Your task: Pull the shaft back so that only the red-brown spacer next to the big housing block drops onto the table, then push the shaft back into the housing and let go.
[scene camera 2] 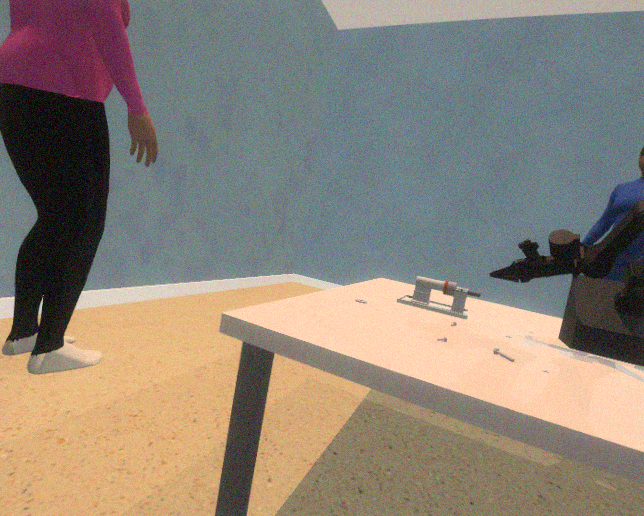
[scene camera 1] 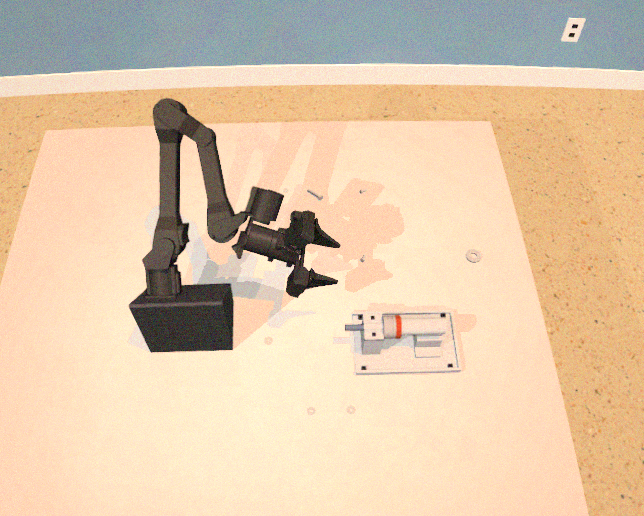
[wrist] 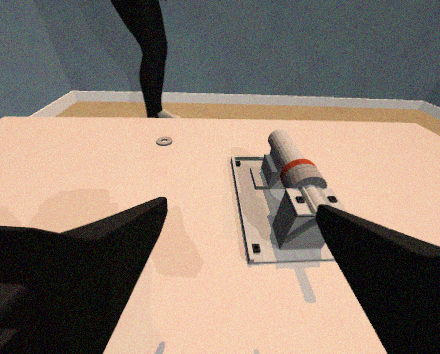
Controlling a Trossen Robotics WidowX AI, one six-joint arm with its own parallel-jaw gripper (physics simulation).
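Pixels of known places: gripper, fingertip midpoint: (scene camera 2: pixel 490 274) (scene camera 1: pixel 338 264) (wrist: pixel 241 207); arm's base at its link origin: (scene camera 2: pixel 629 305) (scene camera 1: pixel 163 294).
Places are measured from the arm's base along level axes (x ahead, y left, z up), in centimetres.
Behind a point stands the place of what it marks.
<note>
On a light base plate (scene camera 1: pixel 403 366) (wrist: pixel 255 230), a pale cylindrical housing (scene camera 1: pixel 424 324) (scene camera 2: pixel 428 283) (wrist: pixel 284 145) lies level on a support. The red-brown spacer (scene camera 1: pixel 398 326) @[x 48.6, y -5.9, z -4.4 cm] (scene camera 2: pixel 446 286) @[x 48.5, y -2.6, z -6.0 cm] (wrist: pixel 298 167) sits against its end, with a pale ring (scene camera 1: pixel 389 326) @[x 46.7, y -5.8, z -4.4 cm] (wrist: pixel 305 178) @[x 45.6, y -3.8, z -4.5 cm] on the other side. The grey shaft (scene camera 1: pixel 353 326) @[x 39.3, y -4.9, z -5.9 cm] (scene camera 2: pixel 474 294) @[x 39.4, y -4.1, z -6.7 cm] (wrist: pixel 311 196) crosses the bearing block (scene camera 1: pixel 371 344) @[x 43.2, y -7.8, z -8.7 cm] (scene camera 2: pixel 460 301) @[x 43.2, y -1.8, z -9.8 cm] (wrist: pixel 290 220) @[x 42.2, y -1.8, z -8.1 cm] and sticks out beyond it. My gripper (scene camera 1: pixel 337 263) @[x 36.5, y 6.1, z 1.3 cm] (scene camera 2: pixel 491 274) @[x 36.5, y 6.1, z 1.3 cm] (wrist: pixel 241 207) @[x 36.5, y 6.1, z 1.3 cm] is open and empty, above the table and apart from the shaft. In the wrist view, its right finger hides part of the shaft and block.
A washer (scene camera 1: pixel 467 255) @[x 69.2, y 18.2, z -14.0 cm] (scene camera 2: pixel 360 301) @[x 70.5, y 20.1, z -14.1 cm] (wrist: pixel 158 142) @[x 69.8, y 19.5, z -14.1 cm] lies beyond the plate. A bolt (scene camera 1: pixel 315 194) @[x 32.5, y 37.6, z -13.7 cm] (scene camera 2: pixel 503 354) @[x 32.5, y 38.2, z -13.8 cm] and small screws (scene camera 1: pixel 362 258) (scene camera 2: pixel 441 339) lie on the table. Faint rings (scene camera 1: pixel 307 411) @[x 29.4, y -20.3, z -14.4 cm] lie in front. A person (scene camera 2: pixel 59 161) (wrist: pixel 152 55) stands beyond the table.
</note>
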